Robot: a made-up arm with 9 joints. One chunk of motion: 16 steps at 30 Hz.
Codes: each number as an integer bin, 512 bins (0 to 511) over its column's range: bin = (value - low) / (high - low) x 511, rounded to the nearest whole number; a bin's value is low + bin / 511 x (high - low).
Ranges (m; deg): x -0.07..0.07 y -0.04..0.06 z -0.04..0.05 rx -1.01..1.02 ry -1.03..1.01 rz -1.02..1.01
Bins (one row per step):
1: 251 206 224 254 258 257
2: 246 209 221 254 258 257
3: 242 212 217 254 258 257
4: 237 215 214 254 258 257
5: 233 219 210 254 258 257
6: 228 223 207 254 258 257
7: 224 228 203 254 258 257
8: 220 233 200 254 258 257
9: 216 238 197 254 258 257
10: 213 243 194 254 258 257
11: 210 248 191 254 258 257
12: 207 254 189 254 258 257
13: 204 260 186 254 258 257
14: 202 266 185 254 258 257
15: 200 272 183 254 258 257
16: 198 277 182 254 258 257
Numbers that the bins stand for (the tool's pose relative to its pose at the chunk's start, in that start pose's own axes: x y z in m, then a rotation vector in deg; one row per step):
1: -0.0012 0.0003 -0.0005 0.00 0.00 0.00
2: -0.0026 0.0009 -0.0011 0.00 0.00 0.00
3: -0.0037 0.0015 -0.0018 0.00 0.00 0.00
4: -0.0051 0.0021 -0.0023 0.00 0.00 0.00
5: -0.0062 0.0029 -0.0030 0.00 0.00 0.00
6: -0.0075 0.0036 -0.0035 0.00 0.00 0.00
7: -0.0086 0.0046 -0.0042 0.00 0.00 0.00
8: -0.0097 0.0056 -0.0048 0.00 0.00 0.00
9: -0.0108 0.0066 -0.0053 0.00 0.00 0.00
10: -0.0116 0.0076 -0.0058 0.00 0.00 0.00
11: -0.0125 0.0085 -0.0064 0.00 0.00 0.00
12: -0.0133 0.0097 -0.0067 0.00 0.00 0.00
13: -0.0141 0.0109 -0.0072 0.00 0.00 0.00
14: -0.0147 0.0121 -0.0074 0.00 0.00 0.00
15: -0.0152 0.0132 -0.0078 0.00 0.00 0.00
16: -0.0158 0.0142 -0.0079 0.00 0.00 0.00

